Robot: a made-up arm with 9 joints. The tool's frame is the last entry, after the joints.
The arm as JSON. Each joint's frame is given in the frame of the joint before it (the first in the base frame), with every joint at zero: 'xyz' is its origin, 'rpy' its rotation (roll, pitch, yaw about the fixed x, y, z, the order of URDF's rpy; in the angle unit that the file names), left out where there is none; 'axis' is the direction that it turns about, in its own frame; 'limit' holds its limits. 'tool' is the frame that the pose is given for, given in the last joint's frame.
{
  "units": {
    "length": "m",
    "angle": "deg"
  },
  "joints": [
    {
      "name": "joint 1",
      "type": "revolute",
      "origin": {
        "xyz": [
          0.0,
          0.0,
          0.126
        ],
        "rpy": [
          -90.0,
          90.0,
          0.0
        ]
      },
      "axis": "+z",
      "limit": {
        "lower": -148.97,
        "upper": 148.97
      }
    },
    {
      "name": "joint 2",
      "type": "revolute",
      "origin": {
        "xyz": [
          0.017,
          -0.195,
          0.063
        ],
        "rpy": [
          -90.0,
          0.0,
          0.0
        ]
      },
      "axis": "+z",
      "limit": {
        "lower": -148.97,
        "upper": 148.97
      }
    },
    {
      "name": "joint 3",
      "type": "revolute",
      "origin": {
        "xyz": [
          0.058,
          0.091,
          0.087
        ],
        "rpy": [
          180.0,
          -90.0,
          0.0
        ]
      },
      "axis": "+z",
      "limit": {
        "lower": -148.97,
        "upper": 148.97
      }
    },
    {
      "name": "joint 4",
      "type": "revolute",
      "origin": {
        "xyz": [
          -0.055,
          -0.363,
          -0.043
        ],
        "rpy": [
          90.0,
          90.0,
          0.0
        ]
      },
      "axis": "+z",
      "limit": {
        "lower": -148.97,
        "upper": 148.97
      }
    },
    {
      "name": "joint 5",
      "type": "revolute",
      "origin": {
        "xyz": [
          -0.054,
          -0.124,
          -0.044
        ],
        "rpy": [
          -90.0,
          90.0,
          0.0
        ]
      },
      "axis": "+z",
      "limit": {
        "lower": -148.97,
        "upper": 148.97
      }
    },
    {
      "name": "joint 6",
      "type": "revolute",
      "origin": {
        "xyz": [
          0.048,
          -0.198,
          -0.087
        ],
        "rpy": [
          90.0,
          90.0,
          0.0
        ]
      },
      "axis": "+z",
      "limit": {
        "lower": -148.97,
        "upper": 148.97
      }
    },
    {
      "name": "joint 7",
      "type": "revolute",
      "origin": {
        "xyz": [
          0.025,
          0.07,
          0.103
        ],
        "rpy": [
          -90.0,
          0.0,
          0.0
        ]
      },
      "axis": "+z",
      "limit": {
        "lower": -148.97,
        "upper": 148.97
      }
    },
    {
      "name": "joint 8",
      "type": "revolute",
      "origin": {
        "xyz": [
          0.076,
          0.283,
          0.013
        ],
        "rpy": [
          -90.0,
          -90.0,
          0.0
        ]
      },
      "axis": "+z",
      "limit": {
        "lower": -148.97,
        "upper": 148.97
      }
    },
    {
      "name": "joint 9",
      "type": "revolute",
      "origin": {
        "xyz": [
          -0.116,
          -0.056,
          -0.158
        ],
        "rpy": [
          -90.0,
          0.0,
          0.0
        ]
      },
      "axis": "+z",
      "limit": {
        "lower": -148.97,
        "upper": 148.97
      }
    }
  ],
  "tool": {
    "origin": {
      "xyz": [
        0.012,
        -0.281,
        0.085
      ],
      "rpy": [
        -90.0,
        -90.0,
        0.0
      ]
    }
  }
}
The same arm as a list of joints. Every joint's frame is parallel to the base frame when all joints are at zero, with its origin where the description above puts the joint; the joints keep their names.
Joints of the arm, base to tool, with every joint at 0 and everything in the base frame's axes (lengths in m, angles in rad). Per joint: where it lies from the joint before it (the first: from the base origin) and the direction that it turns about. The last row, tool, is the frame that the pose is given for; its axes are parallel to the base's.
joint 1: axis 0 1 0 offset 0 0 0.126
joint 2: axis -1 0 0 offset 0.195 0.063 -0.017
joint 3: axis 0 0 -1 offset -0.087 -0.091 -0.058
joint 4: axis 0 -1 0 offset 0.055 -0.363 0.043
joint 5: axis -1 0 0 offset 0.124 0.044 -0.054
joint 6: axis 0 0 1 offset 0.087 0.048 0.198
joint 7: axis 0 1 0 offset 0.025 0.07 0.103
joint 8: axis 0 0 -1 offset 0.076 0.013 -0.283
joint 9: axis 1 0 0 offset -0.056 -0.116 0.158
tool: offset 0.085 0.012 -0.281
Joint limits (rad, base to tool): -2.6..2.6 -2.6..2.6 -2.6..2.6 -2.6..2.6 -2.6..2.6 -2.6..2.6 -2.6..2.6 -2.6..2.6 -2.6..2.6

